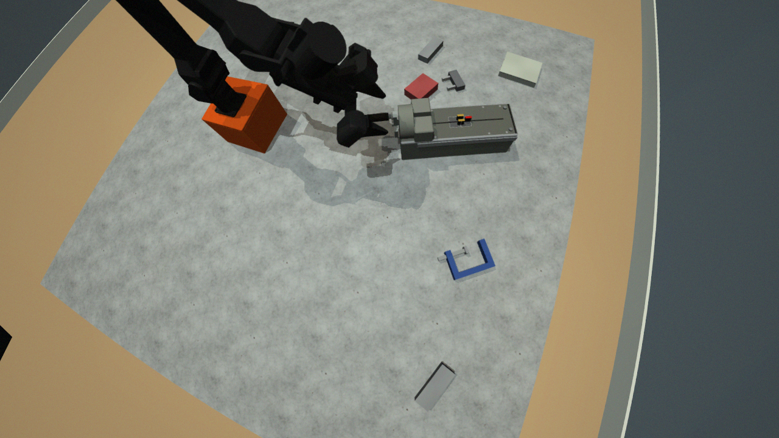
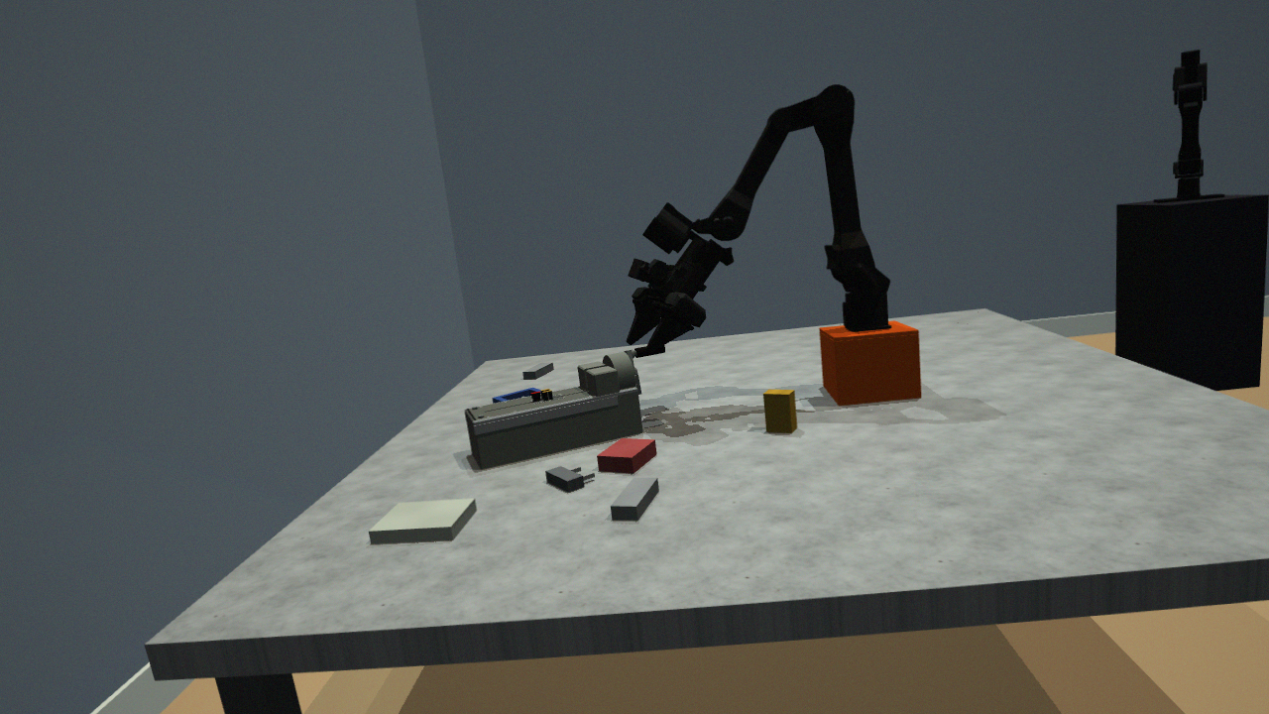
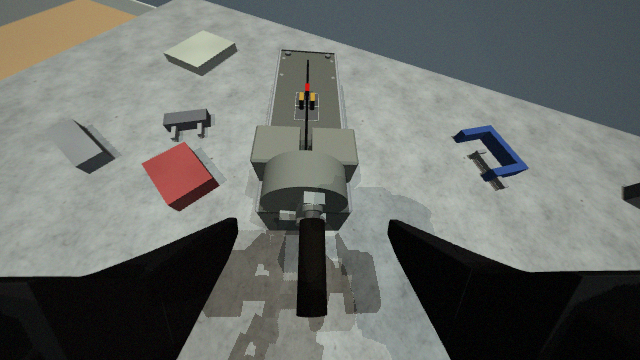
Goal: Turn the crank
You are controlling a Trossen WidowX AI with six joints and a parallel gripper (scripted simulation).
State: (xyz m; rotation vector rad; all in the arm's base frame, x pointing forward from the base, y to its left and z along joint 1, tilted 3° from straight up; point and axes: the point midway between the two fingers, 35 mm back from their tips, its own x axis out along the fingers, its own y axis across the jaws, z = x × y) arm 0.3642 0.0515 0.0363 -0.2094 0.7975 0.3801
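My gripper tip is 2 cm past the black crank handle, 1 cm to the left of it and 1 cm above it. From my gripper tip the other things lie so: red pointer 16 cm ahead, 8 cm to the left, 5 cm below; yellow block 21 cm behind, 11 cm to the left, 10 cm below; red block 19 cm to the left, 12 cm below, 2 cm ahead.
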